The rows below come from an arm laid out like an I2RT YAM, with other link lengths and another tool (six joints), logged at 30 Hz.
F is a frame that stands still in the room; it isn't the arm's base.
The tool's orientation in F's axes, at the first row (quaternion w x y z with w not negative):
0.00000 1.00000 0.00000 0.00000
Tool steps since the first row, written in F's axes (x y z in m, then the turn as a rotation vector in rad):
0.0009 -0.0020 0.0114 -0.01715 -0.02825 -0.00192
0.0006 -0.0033 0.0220 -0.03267 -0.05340 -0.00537
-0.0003 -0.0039 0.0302 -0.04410 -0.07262 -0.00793
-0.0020 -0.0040 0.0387 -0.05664 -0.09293 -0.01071
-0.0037 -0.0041 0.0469 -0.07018 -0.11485 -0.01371
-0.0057 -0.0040 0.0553 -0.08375 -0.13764 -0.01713
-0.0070 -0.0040 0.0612 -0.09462 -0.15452 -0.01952
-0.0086 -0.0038 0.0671 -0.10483 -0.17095 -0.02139
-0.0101 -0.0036 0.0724 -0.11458 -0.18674 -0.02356
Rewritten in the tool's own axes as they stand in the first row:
0.0009 0.0020 -0.0114 -0.01715 0.02825 0.00192
0.0006 0.0033 -0.0220 -0.03267 0.05340 0.00537
-0.0003 0.0039 -0.0302 -0.04410 0.07262 0.00793
-0.0020 0.0040 -0.0387 -0.05664 0.09293 0.01071
-0.0037 0.0041 -0.0469 -0.07018 0.11485 0.01371
-0.0057 0.0040 -0.0553 -0.08375 0.13764 0.01713
-0.0070 0.0040 -0.0612 -0.09462 0.15452 0.01952
-0.0086 0.0038 -0.0671 -0.10483 0.17095 0.02139
-0.0101 0.0036 -0.0724 -0.11458 0.18674 0.02356

